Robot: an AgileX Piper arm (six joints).
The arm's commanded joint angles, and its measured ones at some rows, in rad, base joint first. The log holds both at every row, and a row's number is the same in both.
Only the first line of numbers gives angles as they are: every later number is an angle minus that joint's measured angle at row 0.
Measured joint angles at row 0:
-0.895 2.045 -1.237 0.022 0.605 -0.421
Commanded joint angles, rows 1 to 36:
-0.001 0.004 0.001 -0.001 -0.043 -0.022
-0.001 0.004 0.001 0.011 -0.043 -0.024
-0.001 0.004 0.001 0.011 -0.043 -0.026
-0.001 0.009 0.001 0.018 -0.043 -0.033
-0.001 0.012 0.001 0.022 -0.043 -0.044
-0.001 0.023 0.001 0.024 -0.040 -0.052
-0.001 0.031 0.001 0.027 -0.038 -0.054
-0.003 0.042 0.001 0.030 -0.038 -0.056
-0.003 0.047 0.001 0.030 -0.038 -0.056
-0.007 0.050 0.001 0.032 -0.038 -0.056
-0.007 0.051 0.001 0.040 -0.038 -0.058
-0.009 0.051 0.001 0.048 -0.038 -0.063
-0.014 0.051 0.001 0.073 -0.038 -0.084
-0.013 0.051 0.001 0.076 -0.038 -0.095
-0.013 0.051 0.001 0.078 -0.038 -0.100
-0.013 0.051 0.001 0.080 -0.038 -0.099
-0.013 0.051 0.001 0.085 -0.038 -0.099
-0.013 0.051 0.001 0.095 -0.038 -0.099
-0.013 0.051 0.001 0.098 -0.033 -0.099
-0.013 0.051 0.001 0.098 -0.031 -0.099
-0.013 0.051 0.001 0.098 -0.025 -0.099
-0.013 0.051 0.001 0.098 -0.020 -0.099
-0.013 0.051 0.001 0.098 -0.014 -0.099
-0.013 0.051 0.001 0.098 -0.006 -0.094
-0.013 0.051 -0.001 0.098 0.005 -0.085
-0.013 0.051 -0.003 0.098 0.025 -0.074
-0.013 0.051 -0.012 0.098 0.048 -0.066
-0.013 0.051 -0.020 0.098 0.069 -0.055
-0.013 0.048 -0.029 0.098 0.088 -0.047
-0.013 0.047 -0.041 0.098 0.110 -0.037
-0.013 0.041 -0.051 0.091 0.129 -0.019
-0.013 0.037 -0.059 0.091 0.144 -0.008
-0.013 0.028 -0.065 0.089 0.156 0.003
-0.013 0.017 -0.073 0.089 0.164 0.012
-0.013 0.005 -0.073 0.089 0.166 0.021
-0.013 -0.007 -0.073 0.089 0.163 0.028
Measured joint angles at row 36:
-0.011 0.038 -0.054 0.097 0.143 -0.009
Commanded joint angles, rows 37 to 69:
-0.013 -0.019 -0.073 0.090 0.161 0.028
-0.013 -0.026 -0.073 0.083 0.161 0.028
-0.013 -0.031 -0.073 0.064 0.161 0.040
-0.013 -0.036 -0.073 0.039 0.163 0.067
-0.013 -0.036 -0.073 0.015 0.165 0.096
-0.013 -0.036 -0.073 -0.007 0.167 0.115
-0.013 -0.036 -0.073 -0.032 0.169 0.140
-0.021 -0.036 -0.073 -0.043 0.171 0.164
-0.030 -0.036 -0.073 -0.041 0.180 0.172
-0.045 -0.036 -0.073 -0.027 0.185 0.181
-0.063 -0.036 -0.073 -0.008 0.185 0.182
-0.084 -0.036 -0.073 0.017 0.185 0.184
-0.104 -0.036 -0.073 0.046 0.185 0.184
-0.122 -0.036 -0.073 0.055 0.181 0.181
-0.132 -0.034 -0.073 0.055 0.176 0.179
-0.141 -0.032 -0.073 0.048 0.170 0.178
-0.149 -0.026 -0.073 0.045 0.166 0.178
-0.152 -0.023 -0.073 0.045 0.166 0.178
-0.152 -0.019 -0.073 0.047 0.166 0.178
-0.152 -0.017 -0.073 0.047 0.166 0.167
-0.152 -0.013 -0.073 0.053 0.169 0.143
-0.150 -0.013 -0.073 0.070 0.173 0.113
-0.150 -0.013 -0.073 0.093 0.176 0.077
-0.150 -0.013 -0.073 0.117 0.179 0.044
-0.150 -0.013 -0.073 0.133 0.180 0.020
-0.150 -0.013 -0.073 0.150 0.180 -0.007
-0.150 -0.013 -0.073 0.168 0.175 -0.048
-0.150 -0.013 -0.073 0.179 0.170 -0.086
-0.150 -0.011 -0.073 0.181 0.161 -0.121
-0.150 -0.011 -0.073 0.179 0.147 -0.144
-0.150 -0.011 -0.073 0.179 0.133 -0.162
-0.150 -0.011 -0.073 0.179 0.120 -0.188
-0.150 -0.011 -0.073 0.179 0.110 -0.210
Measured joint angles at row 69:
-0.149 -0.011 -0.069 0.165 0.160 -0.105
